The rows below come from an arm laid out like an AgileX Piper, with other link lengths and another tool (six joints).
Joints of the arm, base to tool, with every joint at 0 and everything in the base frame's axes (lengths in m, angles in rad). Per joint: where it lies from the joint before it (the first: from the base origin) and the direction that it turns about. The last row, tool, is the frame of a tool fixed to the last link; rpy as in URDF.
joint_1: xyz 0 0 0.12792 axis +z
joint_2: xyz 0 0 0 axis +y
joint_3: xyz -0.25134 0 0.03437 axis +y
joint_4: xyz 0.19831 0 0.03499 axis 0.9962 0 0.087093
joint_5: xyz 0 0 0 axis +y
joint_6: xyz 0.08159 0 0.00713 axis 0.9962 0 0.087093
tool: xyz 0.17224 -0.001 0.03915 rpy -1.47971 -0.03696 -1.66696
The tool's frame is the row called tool.
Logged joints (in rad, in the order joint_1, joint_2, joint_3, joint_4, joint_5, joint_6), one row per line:
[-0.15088 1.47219 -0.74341 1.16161 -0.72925 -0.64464]
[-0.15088 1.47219 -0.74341 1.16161 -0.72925 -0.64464]
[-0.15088 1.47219 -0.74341 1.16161 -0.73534 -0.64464]
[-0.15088 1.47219 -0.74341 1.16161 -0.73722 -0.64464]
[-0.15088 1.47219 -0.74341 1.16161 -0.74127 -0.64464]
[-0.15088 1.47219 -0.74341 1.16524 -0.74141 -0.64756]
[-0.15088 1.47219 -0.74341 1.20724 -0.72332 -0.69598]
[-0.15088 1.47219 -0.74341 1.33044 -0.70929 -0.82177]
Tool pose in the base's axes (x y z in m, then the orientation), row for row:
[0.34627 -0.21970 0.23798 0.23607 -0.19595 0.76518 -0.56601]
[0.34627 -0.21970 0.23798 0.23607 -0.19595 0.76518 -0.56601]
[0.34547 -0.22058 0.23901 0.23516 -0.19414 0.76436 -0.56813]
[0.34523 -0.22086 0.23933 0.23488 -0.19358 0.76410 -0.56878]
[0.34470 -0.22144 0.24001 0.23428 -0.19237 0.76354 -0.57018]
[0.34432 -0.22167 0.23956 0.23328 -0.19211 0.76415 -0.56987]
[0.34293 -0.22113 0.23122 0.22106 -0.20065 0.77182 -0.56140]
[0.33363 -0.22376 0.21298 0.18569 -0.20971 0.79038 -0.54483]
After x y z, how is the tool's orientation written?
As a quaternion, w x y z.
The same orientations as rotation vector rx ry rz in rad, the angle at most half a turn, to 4 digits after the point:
[-0.5374 2.0985 -1.5523]
[-0.5374 2.0985 -1.5523]
[-0.5327 2.0972 -1.5588]
[-0.5312 2.0968 -1.5608]
[-0.5281 2.0960 -1.5652]
[-0.5276 2.0987 -1.5651]
[-0.5546 2.1334 -1.5518]
[-0.5908 2.2265 -1.5348]

